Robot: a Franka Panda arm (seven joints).
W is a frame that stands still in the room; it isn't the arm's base.
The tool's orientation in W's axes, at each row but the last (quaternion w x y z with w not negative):
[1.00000, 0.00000, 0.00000, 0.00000]
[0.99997, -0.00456, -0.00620, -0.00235]
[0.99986, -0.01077, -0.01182, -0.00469]
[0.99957, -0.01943, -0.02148, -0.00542]
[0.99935, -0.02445, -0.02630, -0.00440]
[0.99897, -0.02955, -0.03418, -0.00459]
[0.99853, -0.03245, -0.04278, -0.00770]
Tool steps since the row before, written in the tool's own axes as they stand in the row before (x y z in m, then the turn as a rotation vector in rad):
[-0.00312, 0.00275, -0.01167, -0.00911, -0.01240, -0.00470]
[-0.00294, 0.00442, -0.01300, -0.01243, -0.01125, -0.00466]
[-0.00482, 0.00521, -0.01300, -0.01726, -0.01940, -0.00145]
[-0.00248, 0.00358, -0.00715, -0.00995, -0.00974, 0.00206]
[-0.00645, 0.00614, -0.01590, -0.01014, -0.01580, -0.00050]
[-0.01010, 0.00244, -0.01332, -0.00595, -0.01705, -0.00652]
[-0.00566, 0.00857, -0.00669, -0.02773, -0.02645, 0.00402]
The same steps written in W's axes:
[-0.00312, 0.00275, -0.01167, -0.00911, -0.01240, -0.00470]
[-0.00276, 0.00431, -0.01308, -0.01242, -0.01123, -0.00471]
[-0.00446, 0.00497, -0.01322, -0.01741, -0.01927, -0.00144]
[-0.00213, 0.00332, -0.00738, -0.01014, -0.00955, 0.00200]
[-0.00555, 0.00540, -0.01650, -0.01026, -0.01573, -0.00027]
[-0.00914, 0.00172, -0.01410, -0.00568, -0.01736, -0.00590]
[-0.00491, 0.00818, -0.00769, -0.02845, -0.02578, 0.00331]

